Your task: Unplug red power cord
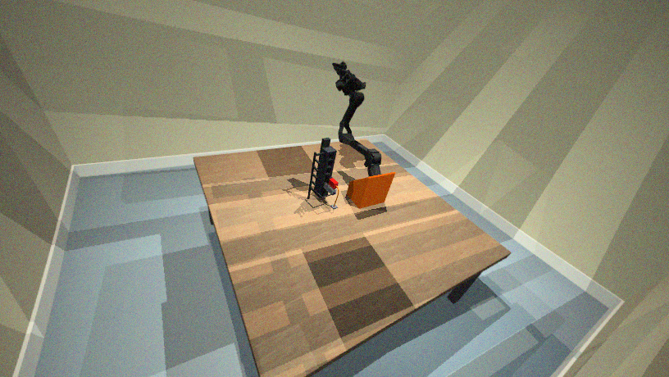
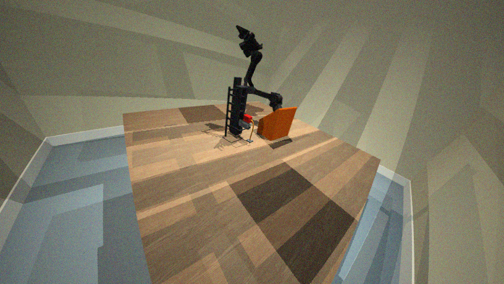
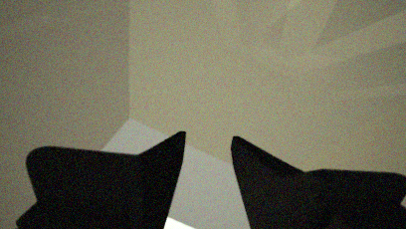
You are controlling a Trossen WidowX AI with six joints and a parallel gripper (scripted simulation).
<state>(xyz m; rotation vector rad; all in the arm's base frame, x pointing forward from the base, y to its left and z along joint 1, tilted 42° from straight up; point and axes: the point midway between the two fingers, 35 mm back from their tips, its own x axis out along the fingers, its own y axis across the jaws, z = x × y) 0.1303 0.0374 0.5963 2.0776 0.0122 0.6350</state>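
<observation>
Right now the red plug is 11 cm ahead of my gripper tip, 35 cm to the left of it and 48 cm below it.
</observation>
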